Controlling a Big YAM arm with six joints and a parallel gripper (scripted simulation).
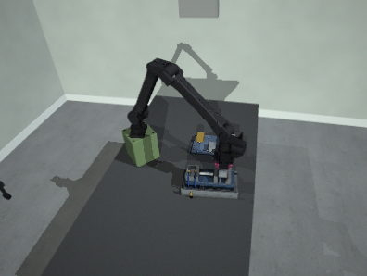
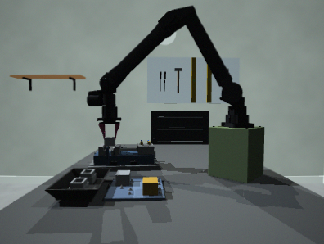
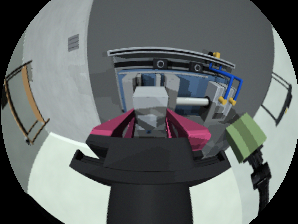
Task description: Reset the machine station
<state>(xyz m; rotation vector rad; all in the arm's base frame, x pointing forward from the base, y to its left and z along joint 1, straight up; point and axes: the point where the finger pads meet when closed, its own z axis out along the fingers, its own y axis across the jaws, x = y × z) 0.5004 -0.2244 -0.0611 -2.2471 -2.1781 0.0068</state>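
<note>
Right now the vise is 7 cm behind my hand, 1 cm to the left of it and 9 cm below it. From my hand the other things lie so: yellow brass blank (14 cm behind, 39 cm to the left, 10 cm below); then gray aluminum blank (2 cm below).
</note>
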